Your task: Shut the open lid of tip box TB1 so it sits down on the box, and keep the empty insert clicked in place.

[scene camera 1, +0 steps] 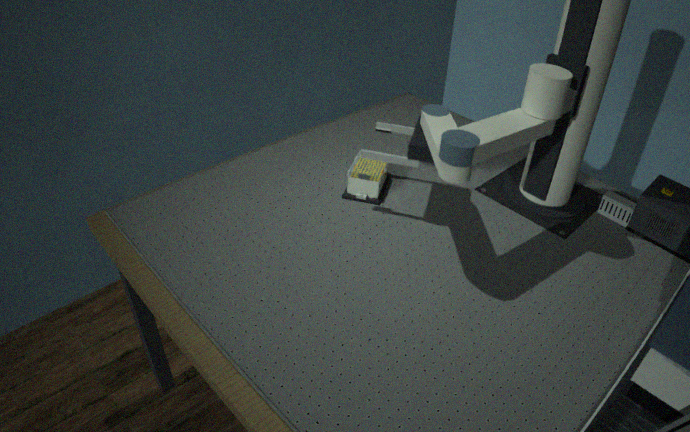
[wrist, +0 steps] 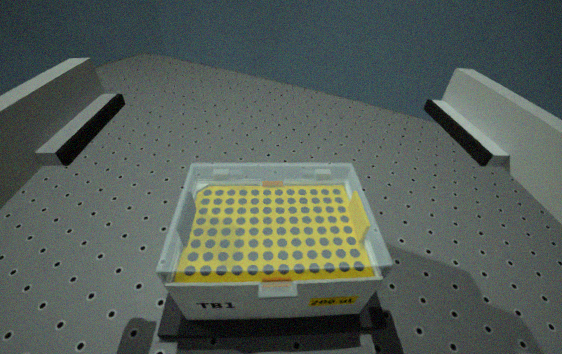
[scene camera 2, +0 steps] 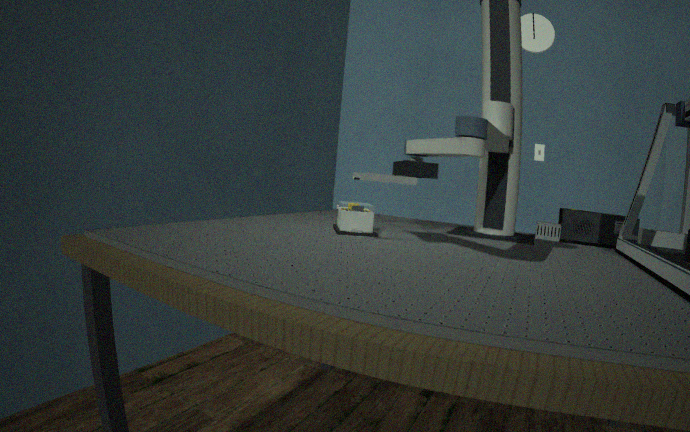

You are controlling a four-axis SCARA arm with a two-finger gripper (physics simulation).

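Seen in the pictures: gripper, fingertip midpoint: [scene camera 1: 368, 138] [wrist: 280, 81] [scene camera 2: 356, 175]; arm's base at its link origin: [scene camera 1: 542, 197] [scene camera 2: 493, 238].
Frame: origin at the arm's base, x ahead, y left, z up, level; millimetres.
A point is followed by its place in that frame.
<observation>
Tip box TB1 [scene camera 1: 364, 189] {x 429, y -320, z 43 mm} [scene camera 2: 354, 222] {x 435, y -330, z 44 mm} [wrist: 265, 309] {x 363, y -316, z 38 mm} stands upright on a dark base plate. Its clear lid [scene camera 2: 364, 205] {x 403, y -320, z 89 mm} [wrist: 277, 290] {x 356, y -315, z 77 mm} is down over the box, its front edge along the box's front rim and its tab over the front clip. Through the lid, the yellow insert [scene camera 1: 370, 169] {x 376, y -352, z 70 mm} [wrist: 261, 231] {x 385, y -347, z 70 mm} with dark holes looks level inside the rim; orange clips show at its front and back edges. My gripper [scene camera 1: 370, 139] {x 382, y -360, z 165 mm} [scene camera 2: 355, 176] {x 382, y -360, z 165 mm} [wrist: 280, 81] {x 382, y -360, z 165 mm} is wide open and empty, above the box, with one finger to each side of it in the wrist view.
The arm's column [scene camera 1: 593, 127] {x -3, y 76, z 263 mm} [scene camera 2: 501, 101] {x 223, y 17, z 428 mm} stands on a black plate [scene camera 1: 565, 223] {x 84, y 117, z 14 mm} to the right of the box. A slotted white block [scene camera 1: 616, 208] {x -45, y 202, z 53 mm} [scene camera 2: 547, 231] {x -45, y 199, z 43 mm} and a dark box [scene camera 1: 661, 213] {x -35, y 320, z 107 mm} [scene camera 2: 585, 226] {x -34, y 342, z 78 mm} are farther right. A pale-framed structure [scene camera 2: 654, 157] {x 100, y 542, z 330 mm} stands at the right edge.
</observation>
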